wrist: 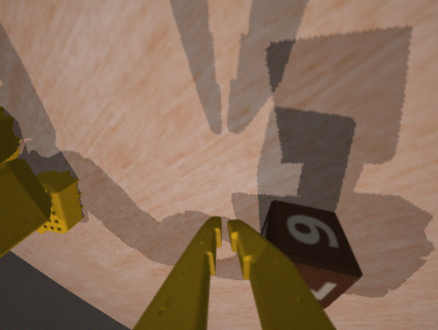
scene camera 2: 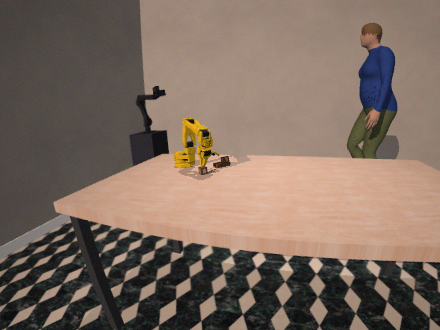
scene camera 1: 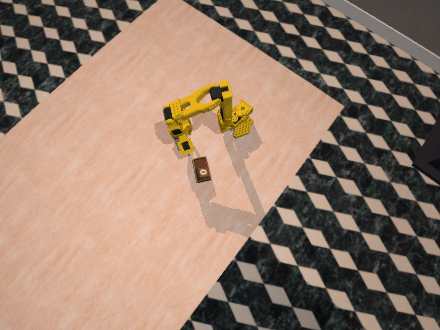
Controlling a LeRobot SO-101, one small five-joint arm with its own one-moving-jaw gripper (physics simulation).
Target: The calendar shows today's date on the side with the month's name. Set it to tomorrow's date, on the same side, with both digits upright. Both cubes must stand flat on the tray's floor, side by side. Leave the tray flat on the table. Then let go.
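Seen in the pictures: hand, tool point: (wrist: 221,227) (scene camera 2: 202,166) (scene camera 1: 188,134); arm's base, link origin: (wrist: 34,161) (scene camera 2: 188,165) (scene camera 1: 232,127).
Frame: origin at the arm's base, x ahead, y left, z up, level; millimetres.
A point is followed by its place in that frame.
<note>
A loose dark brown cube (scene camera 2: 202,170) @[x 142, y -145, z 21 mm] (wrist: 305,227) @[x 146, y -115, z 16 mm] rests on the table, outside the tray. In the wrist view its upper face shows a 6 or 9 turned sideways; part of a digit like a 7 shows on a lower face. My gripper (scene camera 2: 203,165) (wrist: 224,221) @[x 120, y -91, z 26 mm] is shut and empty; its tips appear left of the cube, and the right jaw overlaps the cube's left edge in the picture. Contact cannot be told. The brown tray (scene camera 1: 200,161) @[x 164, y -6, z 10 mm] (scene camera 2: 218,165) @[x 177, y -25, z 12 mm] lies on the table. A second cube (scene camera 1: 203,172) @[x 192, y 32, z 44 mm] (scene camera 2: 226,160) @[x 207, y 16, z 28 mm] is at one end, with a pale ring-like digit on top. The month's name is unreadable.
My arm's yellow base (scene camera 1: 242,124) @[x -24, y 22, z 16 mm] (scene camera 2: 184,160) @[x -25, y 8, z 24 mm] (wrist: 62,205) @[x 13, y -39, z 15 mm] stands on the wooden table (scene camera 1: 100,190) @[x 436, y -193, z 0 mm] (scene camera 2: 300,200) @[x 565, y -360, z 0 mm]. Shadows of the arm fall around the tray and cube. A black arm on a dark pedestal (scene camera 2: 150,146) and a person (scene camera 2: 377,85) are beyond the table.
</note>
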